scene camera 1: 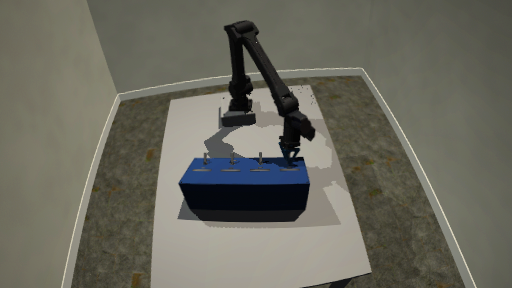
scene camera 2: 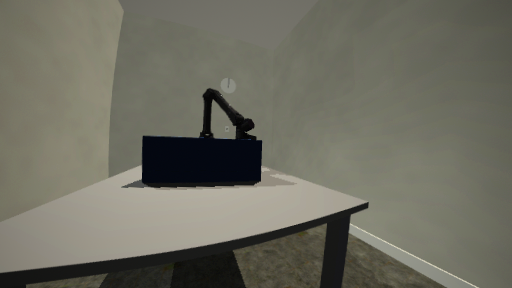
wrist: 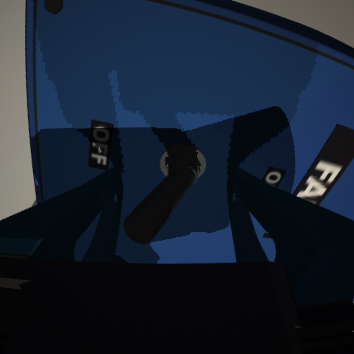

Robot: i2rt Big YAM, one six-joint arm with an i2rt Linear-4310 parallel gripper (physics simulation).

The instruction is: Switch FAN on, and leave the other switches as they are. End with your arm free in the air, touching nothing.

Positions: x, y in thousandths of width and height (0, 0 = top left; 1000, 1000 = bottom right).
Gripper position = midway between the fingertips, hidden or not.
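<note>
I can see my gripper (wrist: 493, 499). A blue switch box is here too, and I see the blue switch box (scene camera 1: 481, 641), (scene camera 2: 321, 554) and (wrist: 422, 264).
</note>
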